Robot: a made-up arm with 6 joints. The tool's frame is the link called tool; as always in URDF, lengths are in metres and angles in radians.
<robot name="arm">
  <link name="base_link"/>
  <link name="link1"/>
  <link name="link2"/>
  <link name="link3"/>
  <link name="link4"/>
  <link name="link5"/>
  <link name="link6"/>
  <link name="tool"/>
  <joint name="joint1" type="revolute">
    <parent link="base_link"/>
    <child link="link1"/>
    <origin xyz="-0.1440 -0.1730 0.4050" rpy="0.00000 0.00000 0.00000"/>
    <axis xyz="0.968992 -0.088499 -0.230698"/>
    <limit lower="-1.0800" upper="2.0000"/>
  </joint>
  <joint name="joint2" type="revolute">
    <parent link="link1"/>
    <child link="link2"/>
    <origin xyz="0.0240 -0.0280 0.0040" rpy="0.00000 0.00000 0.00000"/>
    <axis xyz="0 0 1"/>
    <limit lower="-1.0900" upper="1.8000"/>
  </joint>
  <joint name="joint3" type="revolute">
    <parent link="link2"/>
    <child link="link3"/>
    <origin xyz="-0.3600 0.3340 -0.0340" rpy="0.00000 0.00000 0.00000"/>
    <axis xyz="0 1 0"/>
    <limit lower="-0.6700" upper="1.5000"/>
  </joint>
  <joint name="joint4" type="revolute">
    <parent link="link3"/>
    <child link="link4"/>
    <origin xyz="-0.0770 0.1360 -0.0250" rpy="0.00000 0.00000 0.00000"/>
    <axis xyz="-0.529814 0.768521 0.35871"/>
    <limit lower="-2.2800" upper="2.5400"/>
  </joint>
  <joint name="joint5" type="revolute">
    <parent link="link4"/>
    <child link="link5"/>
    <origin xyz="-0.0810 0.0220 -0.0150" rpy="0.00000 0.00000 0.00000"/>
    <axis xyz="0 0 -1"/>
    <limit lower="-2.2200" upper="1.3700"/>
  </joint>
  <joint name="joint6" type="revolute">
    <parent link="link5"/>
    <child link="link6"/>
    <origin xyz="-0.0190 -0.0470 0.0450" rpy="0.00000 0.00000 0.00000"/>
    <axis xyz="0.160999 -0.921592 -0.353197"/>
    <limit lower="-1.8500" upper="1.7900"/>
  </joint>
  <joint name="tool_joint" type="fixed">
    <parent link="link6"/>
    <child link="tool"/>
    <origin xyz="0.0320 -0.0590 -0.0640" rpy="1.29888 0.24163 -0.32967"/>
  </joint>
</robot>
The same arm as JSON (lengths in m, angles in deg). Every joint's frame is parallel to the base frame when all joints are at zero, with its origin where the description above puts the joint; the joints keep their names.
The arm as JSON. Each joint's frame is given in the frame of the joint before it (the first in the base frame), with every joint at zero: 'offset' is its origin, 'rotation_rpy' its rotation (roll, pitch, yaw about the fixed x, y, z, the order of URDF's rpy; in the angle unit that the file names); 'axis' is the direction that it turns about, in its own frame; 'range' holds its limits. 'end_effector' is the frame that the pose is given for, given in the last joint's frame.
{"length_unit": "m", "angle_unit": "deg", "chain": [{"id": "joint1", "offset": [-0.144, -0.173, 0.405], "rotation_rpy": [0.0, 0.0, 0.0], "axis": [0.968992, -0.088499, -0.230698], "range": [-61.88, 114.59]}, {"id": "joint2", "offset": [0.024, -0.028, 0.004], "rotation_rpy": [0.0, 0.0, 0.0], "axis": "+z", "range": [-62.45, 103.13]}, {"id": "joint3", "offset": [-0.36, 0.334, -0.034], "rotation_rpy": [0.0, 0.0, 0.0], "axis": "+y", "range": [-38.39, 85.94]}, {"id": "joint4", "offset": [-0.077, 0.136, -0.025], "rotation_rpy": [0.0, 0.0, 0.0], "axis": [-0.529814, 0.768521, 0.35871], "range": [-130.63, 145.53]}, {"id": "joint5", "offset": [-0.081, 0.022, -0.015], "rotation_rpy": [0.0, 0.0, 0.0], "axis": "-z", "range": [-127.2, 78.5]}, {"id": "joint6", "offset": [-0.019, -0.047, 0.045], "rotation_rpy": [0.0, 0.0, 0.0], "axis": [0.160999, -0.921592, -0.353197], "range": [-106.0, 102.56]}], "end_effector": {"offset": [0.032, -0.059, -0.064], "rotation_rpy": [74.42, 13.84, -18.89]}}
